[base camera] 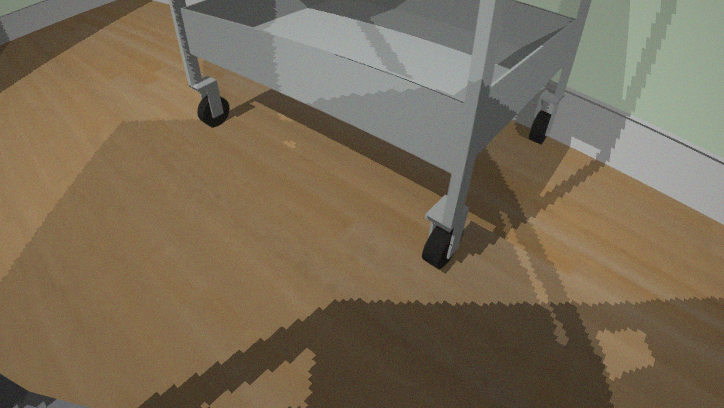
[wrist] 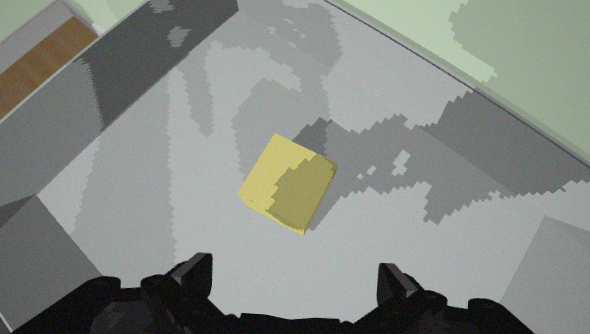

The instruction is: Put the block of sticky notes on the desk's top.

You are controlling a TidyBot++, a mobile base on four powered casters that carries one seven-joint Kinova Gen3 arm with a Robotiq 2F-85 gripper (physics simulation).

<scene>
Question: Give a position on a grey wheeled shelf cart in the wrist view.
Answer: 128,160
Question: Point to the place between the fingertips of my gripper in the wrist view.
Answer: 294,277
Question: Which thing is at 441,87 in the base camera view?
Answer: A grey wheeled shelf cart.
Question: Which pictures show the yellow block of sticky notes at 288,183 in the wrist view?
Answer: The wrist view only.
</scene>
